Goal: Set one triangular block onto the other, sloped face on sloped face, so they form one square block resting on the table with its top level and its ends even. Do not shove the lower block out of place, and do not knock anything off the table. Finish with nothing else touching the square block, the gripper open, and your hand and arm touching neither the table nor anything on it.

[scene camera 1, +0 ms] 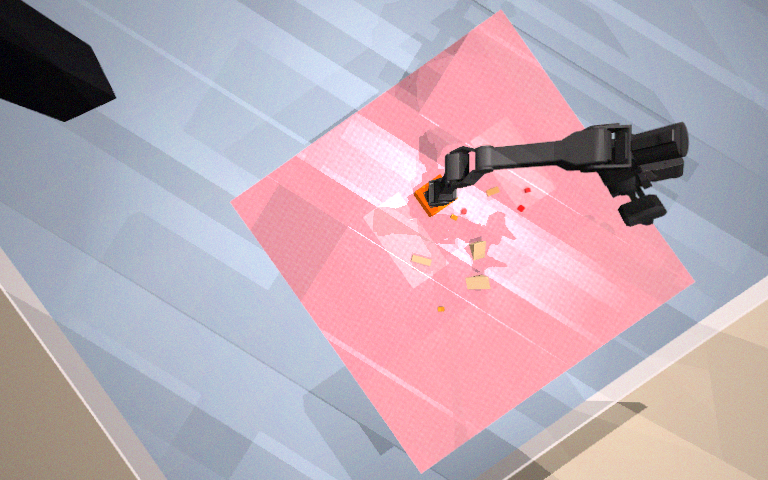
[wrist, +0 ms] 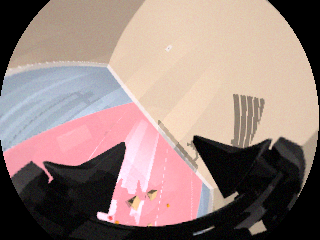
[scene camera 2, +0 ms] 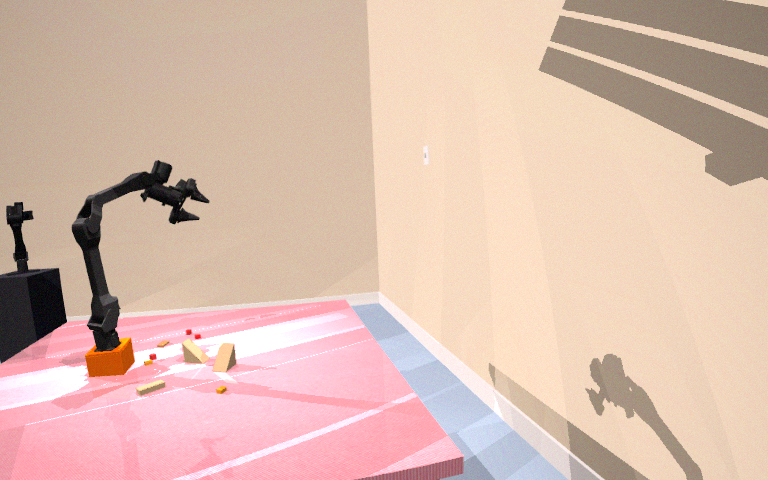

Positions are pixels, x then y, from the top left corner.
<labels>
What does my gripper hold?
Nothing.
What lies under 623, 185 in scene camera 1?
My gripper.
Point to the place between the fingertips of my gripper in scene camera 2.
204, 210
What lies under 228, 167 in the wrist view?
My gripper.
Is my gripper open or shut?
Open.
</labels>
